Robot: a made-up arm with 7 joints. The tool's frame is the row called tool.
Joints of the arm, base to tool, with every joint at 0 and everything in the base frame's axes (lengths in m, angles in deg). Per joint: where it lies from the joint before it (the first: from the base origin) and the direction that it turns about. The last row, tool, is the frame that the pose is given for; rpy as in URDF.
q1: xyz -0.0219 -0.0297 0.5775 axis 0 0 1
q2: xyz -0.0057 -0.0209 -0.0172 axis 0 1 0
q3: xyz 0.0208 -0.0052 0.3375 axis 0 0 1
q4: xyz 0.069 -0.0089 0.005 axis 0 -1 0
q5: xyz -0.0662 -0.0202 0.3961 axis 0 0 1
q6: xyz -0.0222 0.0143 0.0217 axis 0 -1 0
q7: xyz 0.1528 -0.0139 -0.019 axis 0 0 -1
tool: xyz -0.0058 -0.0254 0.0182 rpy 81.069 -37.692 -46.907
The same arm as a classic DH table. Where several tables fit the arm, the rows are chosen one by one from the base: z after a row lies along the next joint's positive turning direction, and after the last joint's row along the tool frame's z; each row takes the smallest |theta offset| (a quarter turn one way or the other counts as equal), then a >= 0, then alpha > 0; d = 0 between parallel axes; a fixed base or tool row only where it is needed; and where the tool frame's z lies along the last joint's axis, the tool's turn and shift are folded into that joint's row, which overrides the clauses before.
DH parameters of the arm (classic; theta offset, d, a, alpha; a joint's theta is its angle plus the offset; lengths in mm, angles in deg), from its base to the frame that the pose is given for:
base (fixed): 53.6 0 -36.9 0
q1: -53.6 560.3 -5.7 -90
q2: 0 -26.1 20.8 90
q3: 0 342.5 69 90
q4: 0 29.1 -66.2 -90
q5: 0 417.8 -22.2 90
q6: 0 -0.4 152.8 90
q7: 52.4 3.3 16.6 -97.06
tool (fixed): 38.03 20.2 0 0

